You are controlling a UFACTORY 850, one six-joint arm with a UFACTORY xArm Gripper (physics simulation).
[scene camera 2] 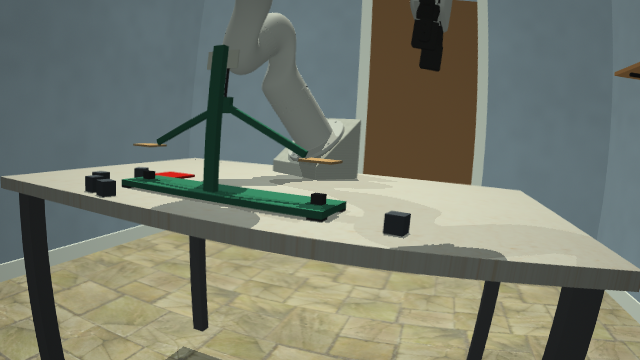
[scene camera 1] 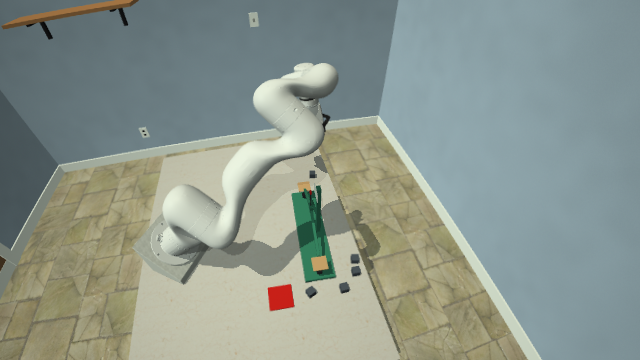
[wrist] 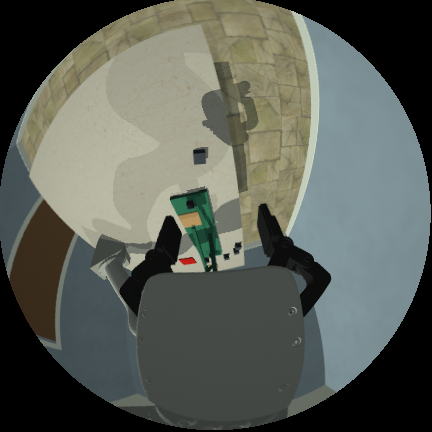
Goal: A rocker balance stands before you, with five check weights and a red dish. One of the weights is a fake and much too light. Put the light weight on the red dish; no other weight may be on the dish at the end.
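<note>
My gripper [scene camera 2: 431, 64] [wrist: 216, 219] is open and empty, high above the table; in scene camera 1 the arm mostly hides it. A dark weight [scene camera 1: 312, 174] [scene camera 2: 397, 223] [wrist: 200, 155] lies alone beyond the far end of the green balance [scene camera 1: 302, 215] [scene camera 2: 260, 197] [wrist: 179, 202]. The other weights lie near its other end: one [scene camera 1: 311, 291] [scene camera 2: 141, 172] beside the red dish [scene camera 1: 281, 297] [scene camera 2: 175, 175] [wrist: 187, 261], others [scene camera 1: 344, 287] [scene camera 1: 355, 270] [scene camera 1: 355, 258] near the table edge. The dish is bare. Both tan pans [scene camera 1: 319, 263] [scene camera 2: 320, 160] [scene camera 2: 150, 144] are bare and look about level.
The balance's tall green post [scene camera 2: 216, 120] stands up from the middle of its base. Small black blocks [scene camera 2: 318, 198] [scene camera 2: 149, 174] sit on the base under the pans. The arm's grey pedestal [scene camera 1: 180, 270] [scene camera 2: 345, 150] is across the table [scene camera 1: 200, 320] [scene camera 2: 480, 210].
</note>
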